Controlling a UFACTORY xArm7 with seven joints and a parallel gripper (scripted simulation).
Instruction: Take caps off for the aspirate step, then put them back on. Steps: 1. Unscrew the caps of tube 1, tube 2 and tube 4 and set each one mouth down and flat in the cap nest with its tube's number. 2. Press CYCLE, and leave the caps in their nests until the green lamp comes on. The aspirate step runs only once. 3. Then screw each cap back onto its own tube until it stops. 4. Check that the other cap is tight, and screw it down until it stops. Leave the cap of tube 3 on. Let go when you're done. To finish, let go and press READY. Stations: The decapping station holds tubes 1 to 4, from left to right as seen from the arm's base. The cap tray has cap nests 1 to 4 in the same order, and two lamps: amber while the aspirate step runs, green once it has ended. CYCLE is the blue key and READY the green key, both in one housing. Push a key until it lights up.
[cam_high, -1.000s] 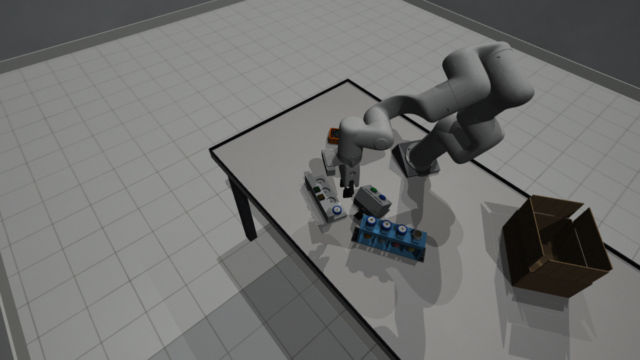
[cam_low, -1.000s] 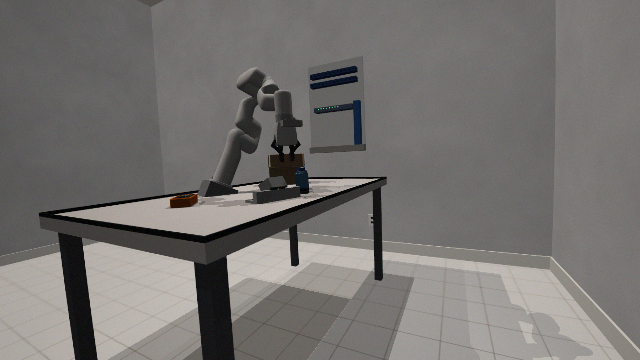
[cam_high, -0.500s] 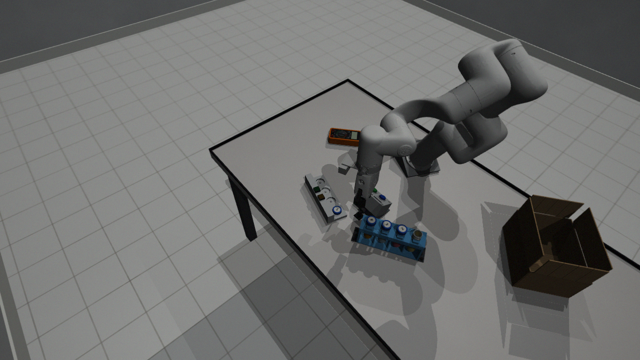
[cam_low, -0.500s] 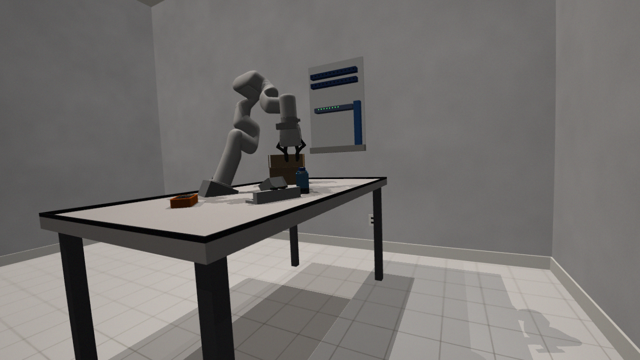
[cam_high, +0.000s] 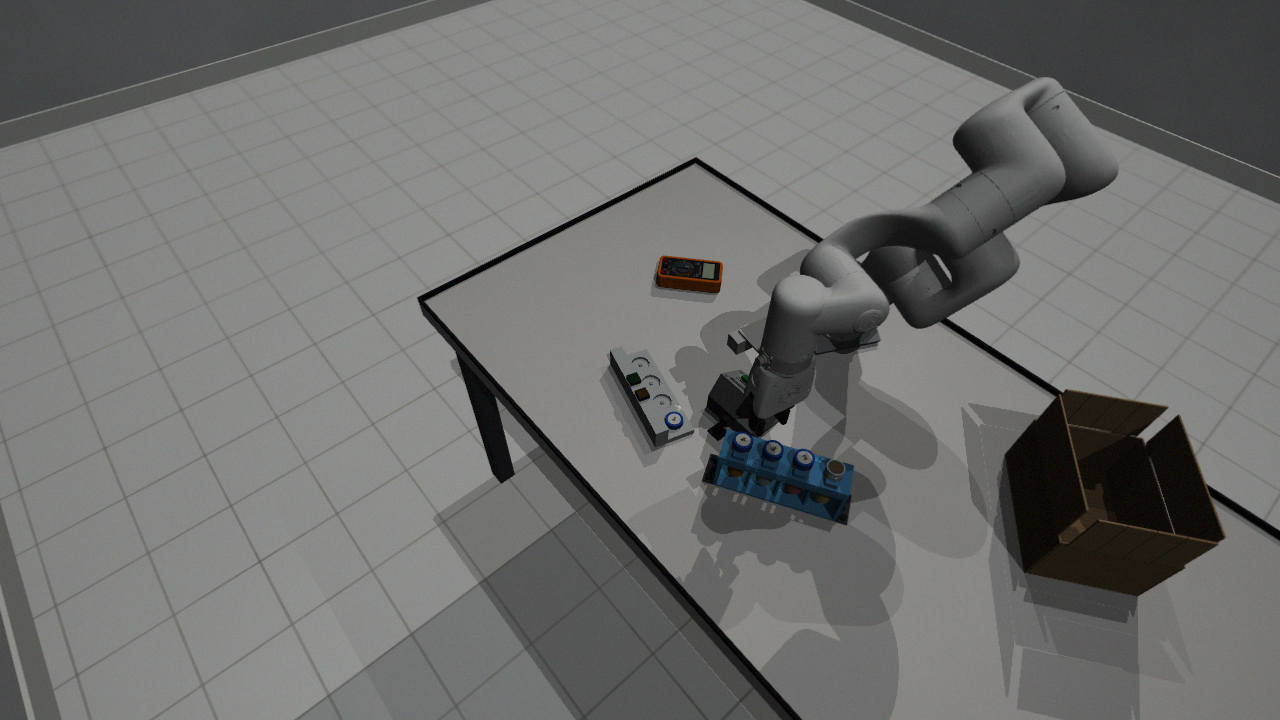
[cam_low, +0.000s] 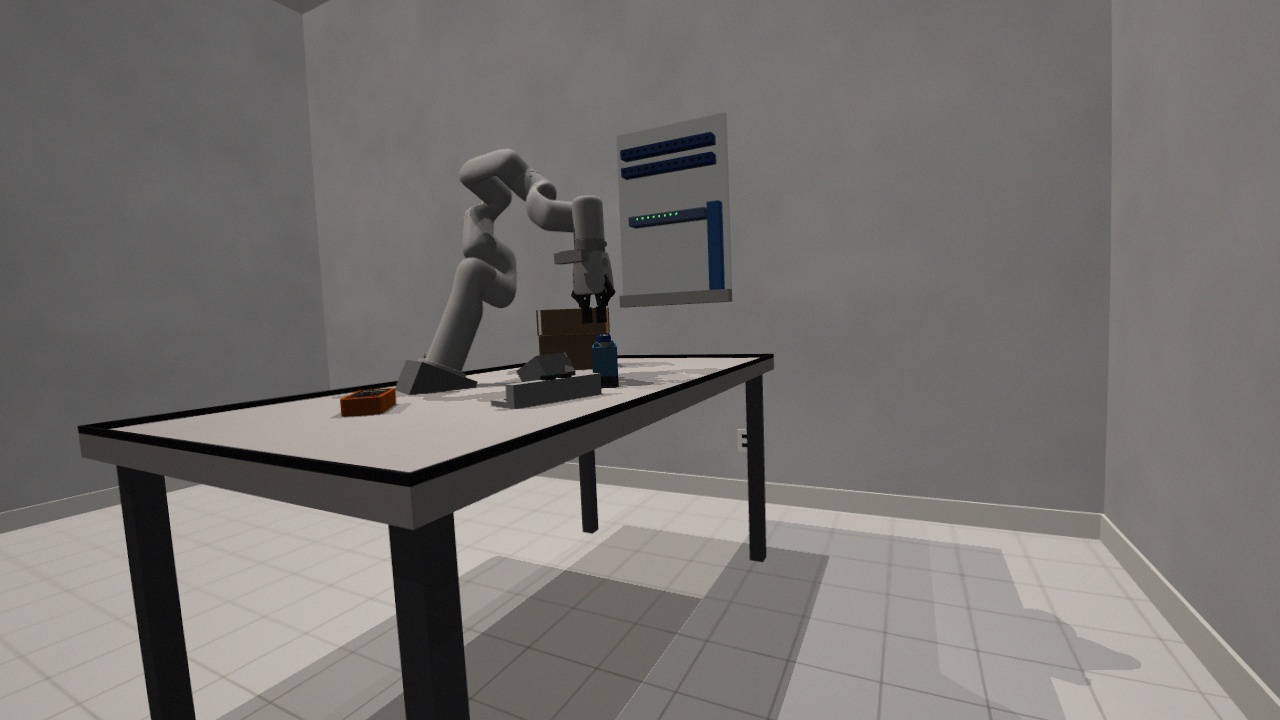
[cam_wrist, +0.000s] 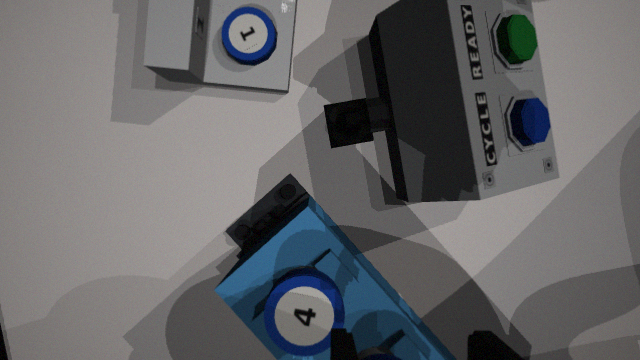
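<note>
The cap 2 lies 3 cm behind my hand, 7 cm to the left of it and 6 cm below it. Also, from my hand: cap 3: 3 cm to the left, 6 cm below; blue key: 8 cm behind, 10 cm to the right, 11 cm below; cap 4: 4 cm ahead, 1 cm to the right, 6 cm below.
</note>
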